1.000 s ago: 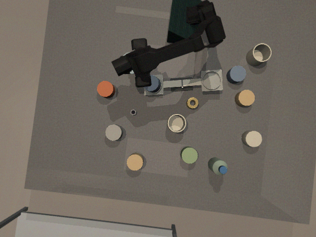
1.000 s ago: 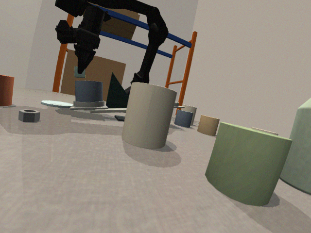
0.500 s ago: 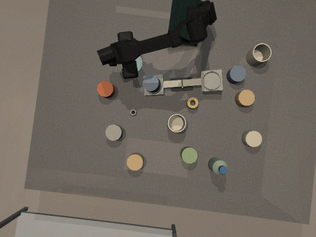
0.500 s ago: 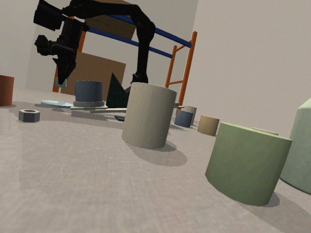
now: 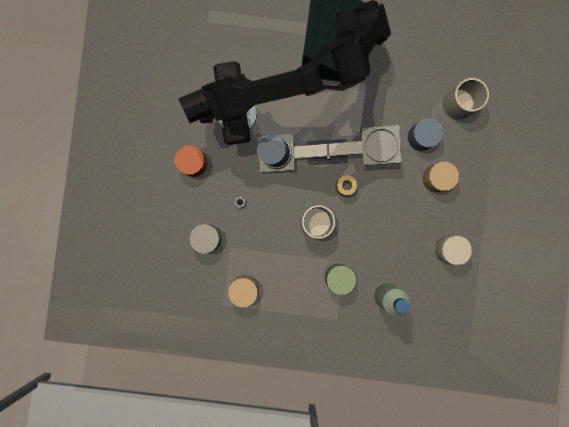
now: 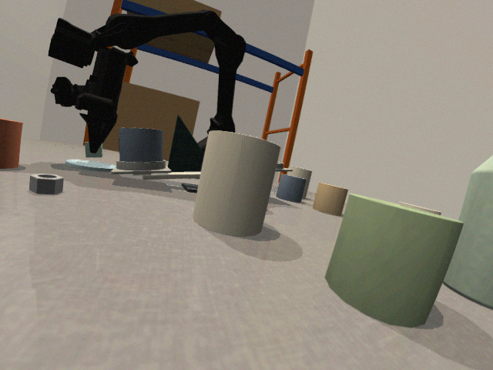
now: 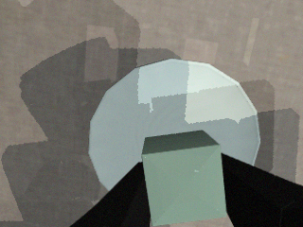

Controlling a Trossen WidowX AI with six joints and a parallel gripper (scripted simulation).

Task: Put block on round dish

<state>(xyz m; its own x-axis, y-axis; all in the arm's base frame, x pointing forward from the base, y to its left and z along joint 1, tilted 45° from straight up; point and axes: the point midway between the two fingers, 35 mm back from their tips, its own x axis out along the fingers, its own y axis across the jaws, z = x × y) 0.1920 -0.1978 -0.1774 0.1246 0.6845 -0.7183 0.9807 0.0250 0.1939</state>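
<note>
The mint-green block is 1 cm above my gripper tip. The rest, counted from my gripper tip: pale blue round dish (3 cm below); blue-grey cup (10 cm ahead, 8 cm to the left, 3 cm above); orange cup (12 cm to the right, 12 cm ahead, 1 cm above).
</note>
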